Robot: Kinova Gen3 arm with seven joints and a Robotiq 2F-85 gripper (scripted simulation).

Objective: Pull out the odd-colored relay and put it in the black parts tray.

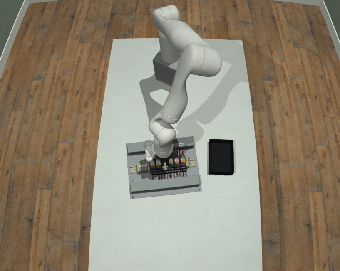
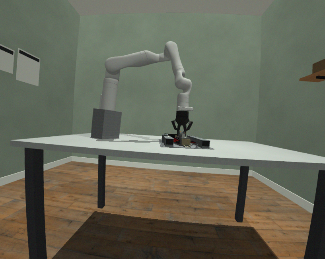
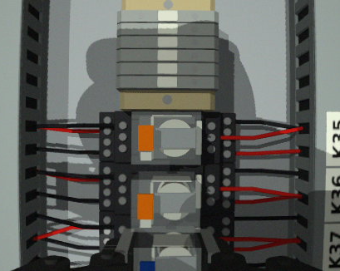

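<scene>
My gripper is now 10 mm above the blue-button relay. Also, from my hand: black parts tray (50 mm behind, 260 mm to the left, 40 mm below); then grey relay panel (10 mm to the right, 30 mm below).
</scene>
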